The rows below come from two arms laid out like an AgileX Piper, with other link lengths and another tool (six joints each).
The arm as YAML. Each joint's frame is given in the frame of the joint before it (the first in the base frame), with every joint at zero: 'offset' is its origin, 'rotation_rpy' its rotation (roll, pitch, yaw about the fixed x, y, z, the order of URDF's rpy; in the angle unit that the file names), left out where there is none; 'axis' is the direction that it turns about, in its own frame. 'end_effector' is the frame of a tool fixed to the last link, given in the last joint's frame.
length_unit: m
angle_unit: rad
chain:
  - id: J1
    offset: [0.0, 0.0, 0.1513]
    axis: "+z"
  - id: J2
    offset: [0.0, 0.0, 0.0]
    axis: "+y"
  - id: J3
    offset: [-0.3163, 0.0, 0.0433]
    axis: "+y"
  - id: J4
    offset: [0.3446, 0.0, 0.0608]
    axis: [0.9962, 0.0, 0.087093]
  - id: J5
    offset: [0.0, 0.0, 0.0]
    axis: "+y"
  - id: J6
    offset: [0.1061, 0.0, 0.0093]
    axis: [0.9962, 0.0, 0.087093]
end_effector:
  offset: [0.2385, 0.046, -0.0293]
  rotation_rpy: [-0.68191, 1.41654, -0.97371]
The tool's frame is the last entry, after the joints.
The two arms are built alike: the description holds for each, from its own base.
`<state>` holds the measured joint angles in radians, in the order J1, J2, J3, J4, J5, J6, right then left.
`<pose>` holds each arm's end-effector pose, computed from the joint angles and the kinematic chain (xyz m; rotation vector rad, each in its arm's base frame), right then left.
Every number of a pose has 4 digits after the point. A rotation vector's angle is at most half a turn.
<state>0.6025 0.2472 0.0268 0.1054 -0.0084 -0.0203 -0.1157 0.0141 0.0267 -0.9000 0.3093 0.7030</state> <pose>0.2850 0.2564 0.1302 -0.3471 1.6976 0.1624 0.3516 -0.0869 0.1385 0.2222 1.6573 -0.7593</pose>
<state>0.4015 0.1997 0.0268 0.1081 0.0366 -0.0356 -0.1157 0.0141 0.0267 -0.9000 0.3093 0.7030</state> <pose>0.3262 0.1937 0.1329 -0.1877 1.7137 0.0105 0.3516 -0.0869 0.1385 0.2222 1.6573 -0.7593</pose>
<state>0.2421 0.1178 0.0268 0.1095 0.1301 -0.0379 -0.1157 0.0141 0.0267 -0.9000 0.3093 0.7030</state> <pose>0.3433 0.1406 0.1330 -0.0622 1.7346 -0.1017 0.3516 -0.0869 0.1385 0.2222 1.6573 -0.7593</pose>
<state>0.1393 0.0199 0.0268 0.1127 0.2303 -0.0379 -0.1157 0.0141 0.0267 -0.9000 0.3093 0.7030</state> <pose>0.3456 0.1072 0.1361 0.0195 1.7399 -0.1665 0.3516 -0.0869 0.1385 0.2222 1.6573 -0.7593</pose>
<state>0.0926 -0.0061 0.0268 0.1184 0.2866 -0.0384 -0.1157 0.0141 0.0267 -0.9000 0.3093 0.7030</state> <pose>0.3437 0.0932 0.1275 0.0528 1.7706 -0.1957 0.3516 -0.0869 0.1385 0.2222 1.6573 -0.7593</pose>
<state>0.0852 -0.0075 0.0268 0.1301 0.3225 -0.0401 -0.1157 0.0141 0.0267 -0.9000 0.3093 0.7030</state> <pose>0.3394 0.0932 0.1173 0.0561 1.8061 -0.1931 0.3516 -0.0869 0.1385 0.2222 1.6573 -0.7593</pose>
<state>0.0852 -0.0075 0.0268 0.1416 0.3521 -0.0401 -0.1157 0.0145 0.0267 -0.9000 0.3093 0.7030</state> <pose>0.3350 0.0958 0.1088 0.0553 1.8370 -0.1836 0.3516 -0.0869 0.1383 0.2220 1.6577 -0.7593</pose>
